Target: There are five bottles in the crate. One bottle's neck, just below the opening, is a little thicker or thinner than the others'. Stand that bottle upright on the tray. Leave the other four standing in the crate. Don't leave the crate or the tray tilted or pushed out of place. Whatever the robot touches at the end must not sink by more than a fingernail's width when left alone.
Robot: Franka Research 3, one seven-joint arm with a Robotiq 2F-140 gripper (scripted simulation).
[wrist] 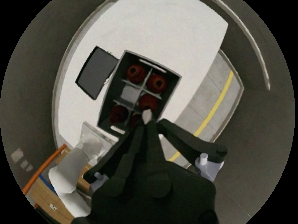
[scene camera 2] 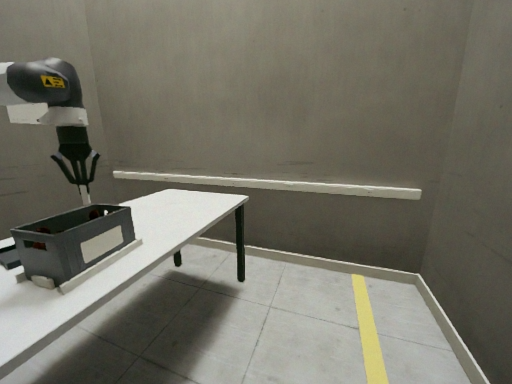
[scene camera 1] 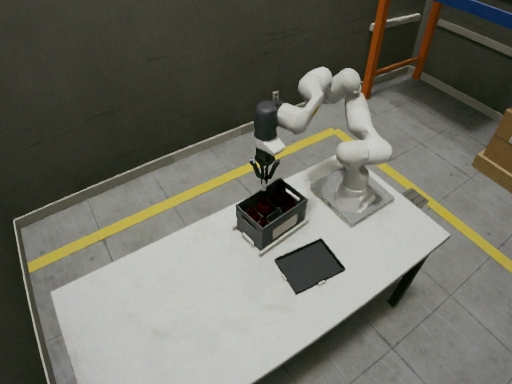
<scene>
In view: my gripper (scene camera 2: 87, 203), a dark grey crate (scene camera 2: 69, 253) and a flat black tray (scene camera 1: 304, 266).
The dark grey crate is seen too in the wrist view (wrist: 118, 91) and in scene camera 1 (scene camera 1: 280, 223). The flat black tray also shows in the wrist view (wrist: 98, 66). My gripper shows as well in the wrist view (wrist: 148, 115).
</scene>
